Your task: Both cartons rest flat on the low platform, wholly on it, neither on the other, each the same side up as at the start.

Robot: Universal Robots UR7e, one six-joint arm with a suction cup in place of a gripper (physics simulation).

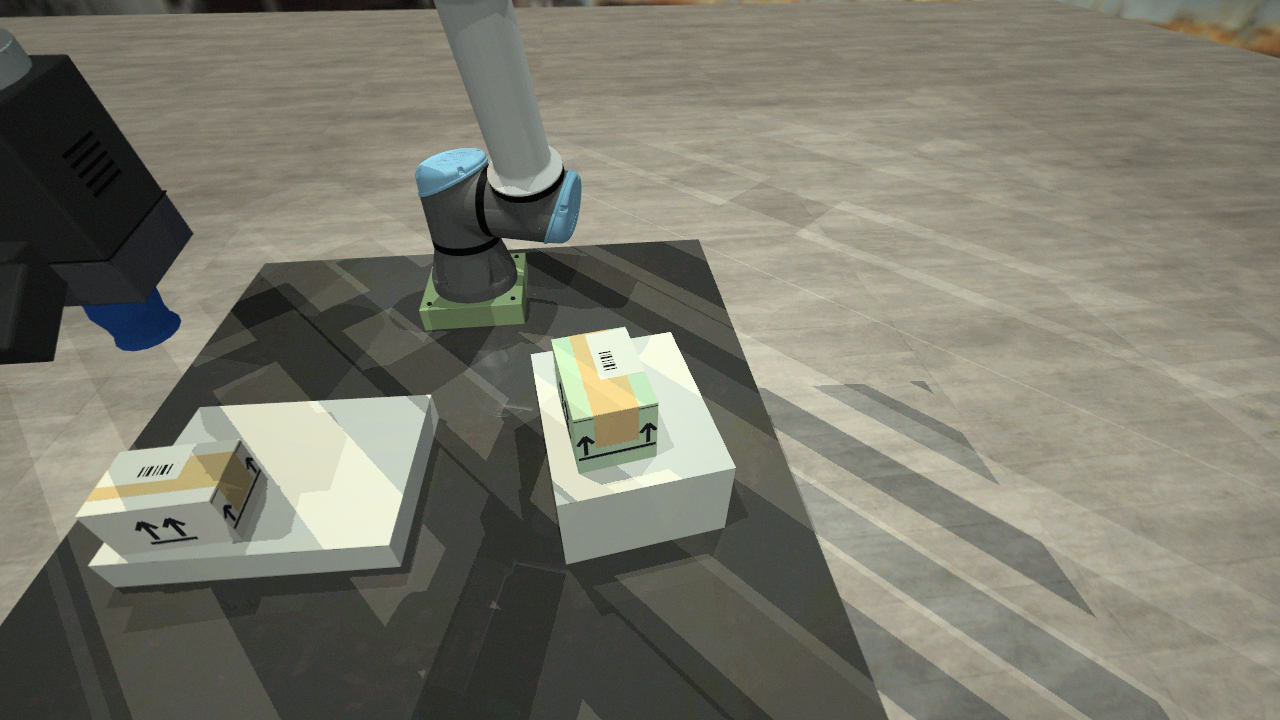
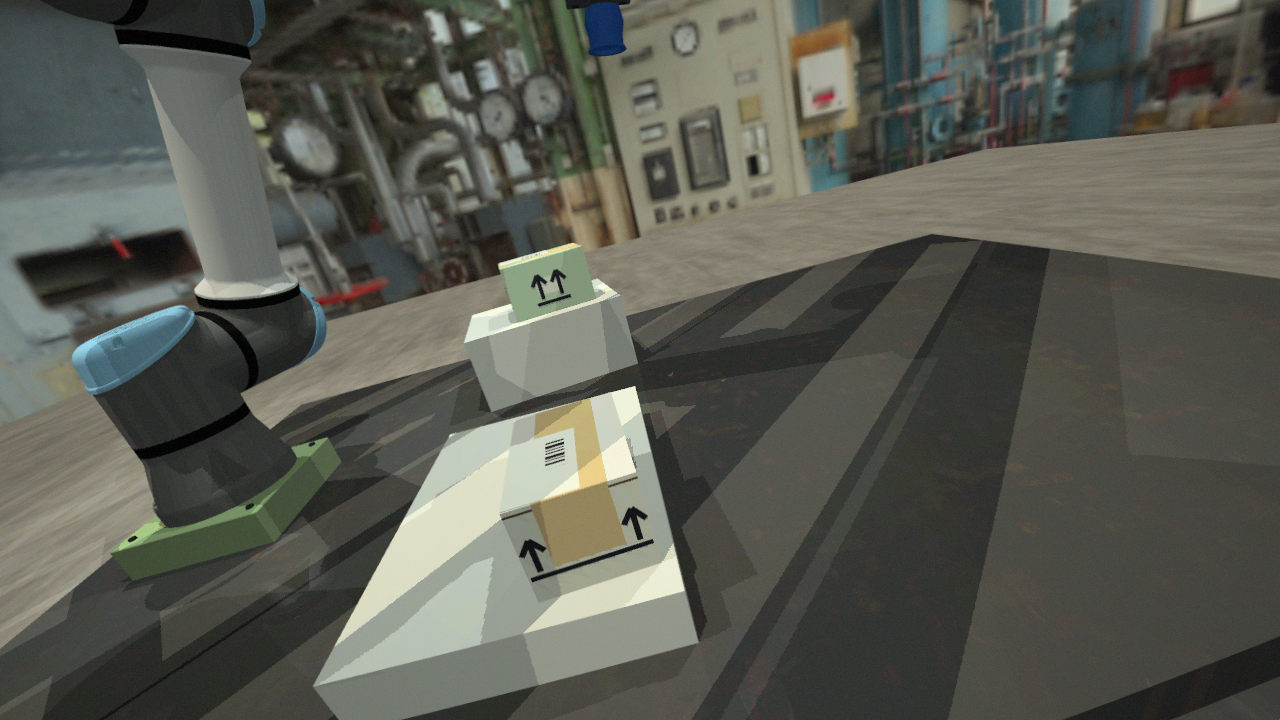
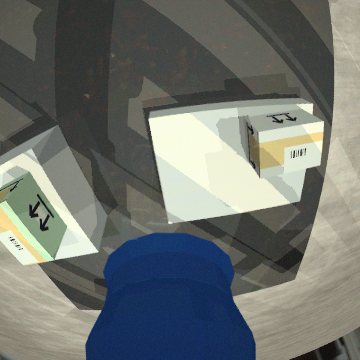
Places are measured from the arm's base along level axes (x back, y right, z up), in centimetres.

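Pixels of known places: end effector, tool point: (image 1: 148, 329) (image 2: 607, 50) (image 3: 168, 283); arm's base, origin of the base link: (image 1: 476, 279) (image 2: 233, 486).
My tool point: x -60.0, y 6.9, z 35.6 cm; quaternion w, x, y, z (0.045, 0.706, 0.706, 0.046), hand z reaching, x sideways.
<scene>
For each thing: its top centre in the pictures, then the offset to it from my tool point. Level surfaces: height alone.
- white carton, middle of its top: (image 2: 565, 441) (image 1: 162, 475) (image 3: 292, 149) dy +19.7, dx +11.7, dz -27.7 cm
- low platform, middle of its top: (image 2: 527, 486) (image 1: 283, 468) (image 3: 239, 166) dy +12.3, dx +17.8, dz -35.2 cm
- green carton, middle of its top: (image 1: 601, 368) (image 2: 538, 255) (image 3: 14, 237) dy -28.5, dx +14.9, dz -19.3 cm
- taller white block, middle of its top: (image 1: 622, 405) (image 2: 539, 306) (image 3: 30, 217) dy -30.9, dx +17.6, dz -28.0 cm
- dark table top, its level: dz -40.0 cm
A white carton (image 1: 179, 514) (image 2: 581, 501) (image 3: 287, 135) with tan tape lies flat on the low platform (image 1: 358, 483) (image 2: 429, 573) (image 3: 190, 175), arrows upward, close to one end of it. A green carton (image 1: 613, 394) (image 2: 547, 284) (image 3: 50, 225) with orange tape rests upright on the taller white block (image 1: 644, 514) (image 2: 554, 367) (image 3: 75, 195), arrows upward. My gripper, a blue suction cup (image 1: 147, 344) (image 2: 606, 51) (image 3: 169, 242), is open, with nothing on it. It hangs high in the air, well above and apart from both cartons. The underside of each carton is hidden.
The arm's base stands on a green mounting plate (image 1: 474, 313) (image 2: 223, 537) at one edge of the dark table top (image 1: 474, 653) (image 2: 895, 537) (image 3: 85, 65). The taller block stands beside the low platform, with a gap between them. The pale floor (image 1: 984, 223) surrounds the table.
</scene>
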